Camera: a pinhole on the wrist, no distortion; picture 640 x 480 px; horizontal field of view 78.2 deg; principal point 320.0 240.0 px. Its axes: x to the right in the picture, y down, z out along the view. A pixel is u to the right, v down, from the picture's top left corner.
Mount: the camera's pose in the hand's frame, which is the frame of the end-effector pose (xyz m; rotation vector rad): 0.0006 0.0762 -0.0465 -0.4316 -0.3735 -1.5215
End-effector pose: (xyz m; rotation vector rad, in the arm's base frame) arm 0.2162 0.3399 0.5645 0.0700 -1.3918 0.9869
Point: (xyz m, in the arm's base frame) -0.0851 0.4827 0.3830
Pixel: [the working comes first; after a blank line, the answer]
In the camera's frame: -0.1732 -0.0407 0.2746

72 182
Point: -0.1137 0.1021 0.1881
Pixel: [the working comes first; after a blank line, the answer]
In the camera's frame: 0.0207 -0.4103 0.3719

outside the picture
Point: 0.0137 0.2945 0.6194
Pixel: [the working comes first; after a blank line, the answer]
In the camera's frame: 0.1278 0.0388 0.2100

560 313
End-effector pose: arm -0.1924 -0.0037 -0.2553 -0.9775 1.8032 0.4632
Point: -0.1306 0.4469 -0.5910
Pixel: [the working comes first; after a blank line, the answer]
In the camera's frame: 0.1054 0.0825 0.5616

394 298
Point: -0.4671 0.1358 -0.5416
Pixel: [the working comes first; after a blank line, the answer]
In the camera's frame: -0.1677 0.2438 0.2271

outside the picture
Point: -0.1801 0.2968 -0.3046
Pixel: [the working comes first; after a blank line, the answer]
In the camera's frame: 0.0491 -0.0929 0.2912

386 114
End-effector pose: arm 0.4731 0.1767 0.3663 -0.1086 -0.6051 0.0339
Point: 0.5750 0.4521 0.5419
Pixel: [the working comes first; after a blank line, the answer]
In the camera's frame: -0.0735 0.1941 0.2308

outside the picture
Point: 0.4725 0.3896 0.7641
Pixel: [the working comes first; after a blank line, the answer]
In the camera's frame: 0.1181 0.2225 0.3930

438 463
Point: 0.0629 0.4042 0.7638
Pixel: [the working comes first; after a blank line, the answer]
In the camera's frame: 0.2139 -0.1222 0.5930

462 159
